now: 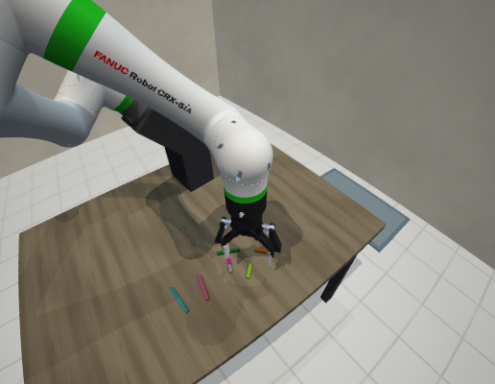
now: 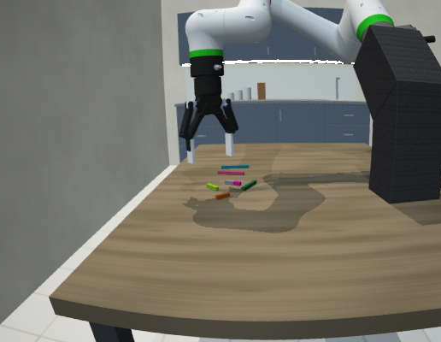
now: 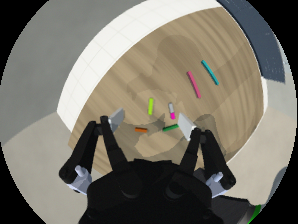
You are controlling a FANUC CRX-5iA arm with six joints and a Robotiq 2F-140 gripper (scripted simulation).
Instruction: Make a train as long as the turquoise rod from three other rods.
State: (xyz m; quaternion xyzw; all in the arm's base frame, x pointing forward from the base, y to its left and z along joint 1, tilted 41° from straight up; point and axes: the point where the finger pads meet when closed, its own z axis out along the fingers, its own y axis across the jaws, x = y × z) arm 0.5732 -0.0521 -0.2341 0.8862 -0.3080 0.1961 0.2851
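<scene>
My gripper is now 100 mm above the lime rod. The rest, counted from my hand: magenta rod 100 mm below, 70 mm behind, 40 mm to the right; orange rod 100 mm below, 80 mm to the left, 40 mm behind; grey rod 100 mm below, 50 mm to the right, 40 mm behind.
</scene>
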